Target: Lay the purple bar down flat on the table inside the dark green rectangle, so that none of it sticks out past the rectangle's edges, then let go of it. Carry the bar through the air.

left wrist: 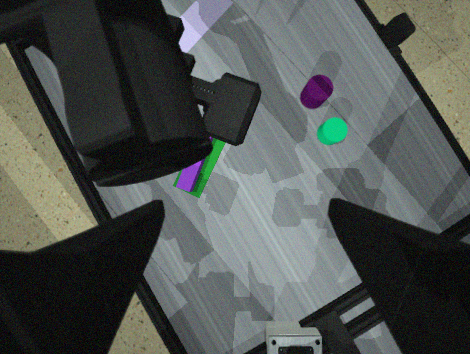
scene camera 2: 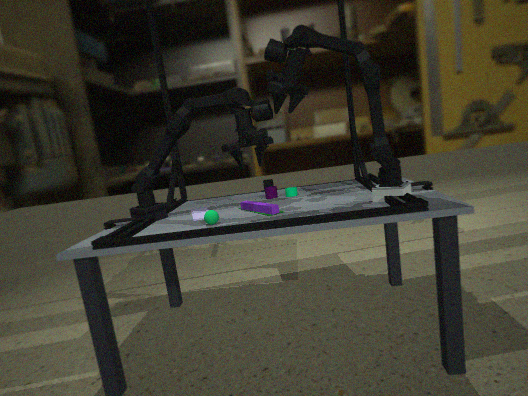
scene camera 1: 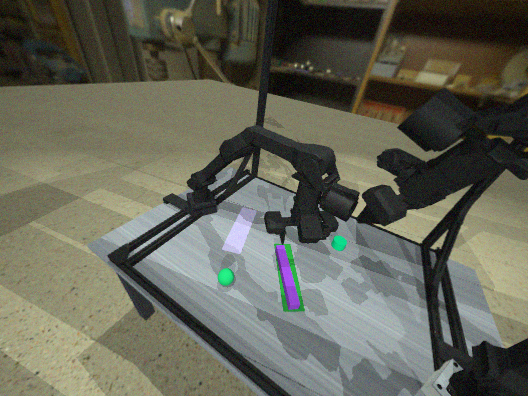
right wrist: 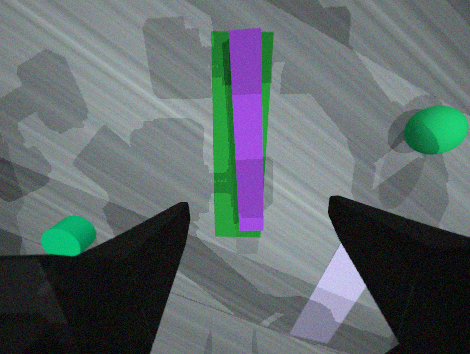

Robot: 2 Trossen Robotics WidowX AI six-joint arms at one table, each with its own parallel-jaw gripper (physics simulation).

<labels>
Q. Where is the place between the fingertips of the left gripper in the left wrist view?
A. At 246, 206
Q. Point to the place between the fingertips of the left gripper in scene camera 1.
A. At 371, 215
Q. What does the left gripper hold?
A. Nothing.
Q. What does the right gripper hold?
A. Nothing.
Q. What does the purple bar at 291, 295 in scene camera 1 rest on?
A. The table.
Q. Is the left gripper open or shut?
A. Open.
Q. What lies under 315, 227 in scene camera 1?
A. The right gripper.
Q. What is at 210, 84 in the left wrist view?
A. The right gripper.
</labels>
